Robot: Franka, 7 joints.
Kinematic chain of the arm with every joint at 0, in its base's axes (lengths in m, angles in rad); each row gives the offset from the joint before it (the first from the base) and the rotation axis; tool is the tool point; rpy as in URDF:
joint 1: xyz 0 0 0.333 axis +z
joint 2: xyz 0 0 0 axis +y
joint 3: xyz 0 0 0.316 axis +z
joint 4: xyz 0.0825 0 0 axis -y
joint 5: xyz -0.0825 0 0.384 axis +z
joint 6: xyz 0 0 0 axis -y
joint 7: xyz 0.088 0 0 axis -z
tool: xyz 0 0 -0.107 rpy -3.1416 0 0
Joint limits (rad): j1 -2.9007..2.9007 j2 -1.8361..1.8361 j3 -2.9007..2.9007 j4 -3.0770..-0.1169 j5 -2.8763..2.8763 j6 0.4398..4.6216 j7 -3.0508..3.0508
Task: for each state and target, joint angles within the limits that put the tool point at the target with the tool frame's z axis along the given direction. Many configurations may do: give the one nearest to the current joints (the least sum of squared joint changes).
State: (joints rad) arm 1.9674 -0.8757 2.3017 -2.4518 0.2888 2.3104 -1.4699
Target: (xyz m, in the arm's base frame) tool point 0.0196 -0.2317 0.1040 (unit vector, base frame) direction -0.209 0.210 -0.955
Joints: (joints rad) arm 2.4283 -0.3041 2.5886 -3.0649 0.2420 3.0542 -1.4699
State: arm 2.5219 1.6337 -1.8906 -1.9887 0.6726 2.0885 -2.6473
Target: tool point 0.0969 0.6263 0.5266 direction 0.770 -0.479 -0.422
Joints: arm 2.3540 1.4828 -1.9629 -1.3487 0.4117 1.4279 -2.6473
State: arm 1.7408 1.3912 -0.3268 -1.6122 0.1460 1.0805 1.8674
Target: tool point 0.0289 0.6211 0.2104 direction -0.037 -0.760 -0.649
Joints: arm 1.8062 0.8335 -0.3871 -1.3758 0.2028 1.2892 1.8674
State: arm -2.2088 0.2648 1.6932 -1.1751 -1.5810 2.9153 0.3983
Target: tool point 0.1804 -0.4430 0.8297 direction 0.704 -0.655 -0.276
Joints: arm -2.6680 0.9557 2.2597 -1.7105 -1.0713 2.3852 0.3983
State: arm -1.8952 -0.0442 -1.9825 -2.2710 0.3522 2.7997 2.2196
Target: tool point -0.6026 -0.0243 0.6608 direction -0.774 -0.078 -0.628
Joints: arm -1.3945 0.1764 -1.7832 -1.7783 0.4353 2.6079 2.2196
